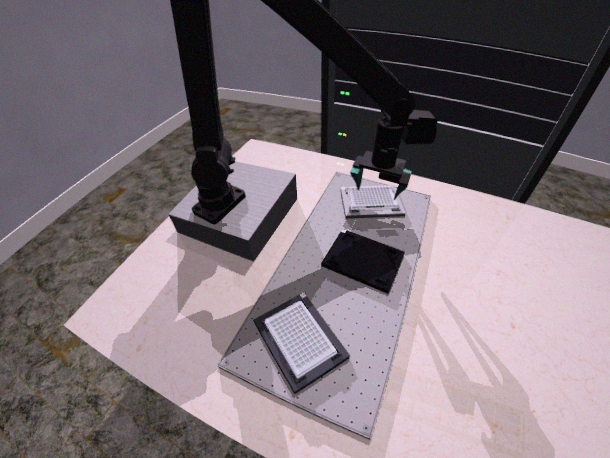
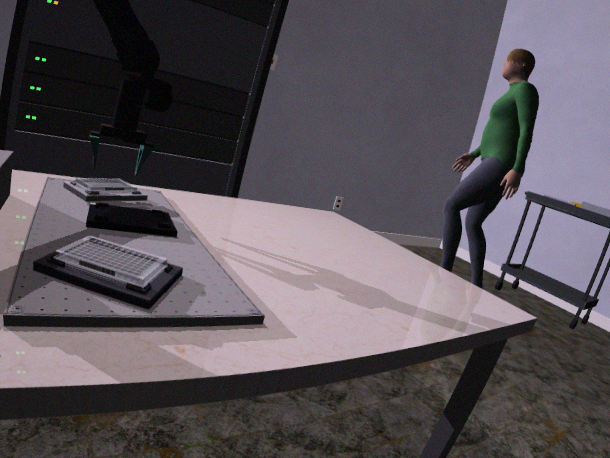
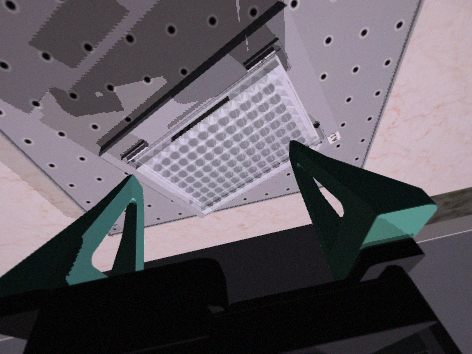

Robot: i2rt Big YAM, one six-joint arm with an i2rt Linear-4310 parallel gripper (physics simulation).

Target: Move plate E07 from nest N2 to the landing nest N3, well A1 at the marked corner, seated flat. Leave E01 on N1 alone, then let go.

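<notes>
My gripper (image 1: 377,194) (image 2: 115,170) (image 3: 213,164) is open and empty, its fingertips above the far clear-white well plate (image 1: 372,199) (image 2: 105,184) (image 3: 235,130). That plate lies in a light grey nest (image 1: 350,214) (image 2: 135,197) and looks flat. A small white corner tag (image 3: 334,137) shows beside one plate corner; well A1 and the dark side label are not readable. The middle black nest (image 1: 365,260) (image 2: 132,219) holds no plate. A second plate (image 1: 300,337) (image 2: 110,260) sits in the front dark grey nest (image 1: 337,355) (image 2: 170,280). I cannot read any plate or nest names.
The nests stand on a perforated grey board (image 1: 350,320) (image 2: 215,300) on the pale table (image 1: 500,260). The arm's grey base block (image 1: 270,200) stands to its left. A dark rack is behind the table. A person (image 2: 510,125) and a cart (image 2: 565,210) are beyond it.
</notes>
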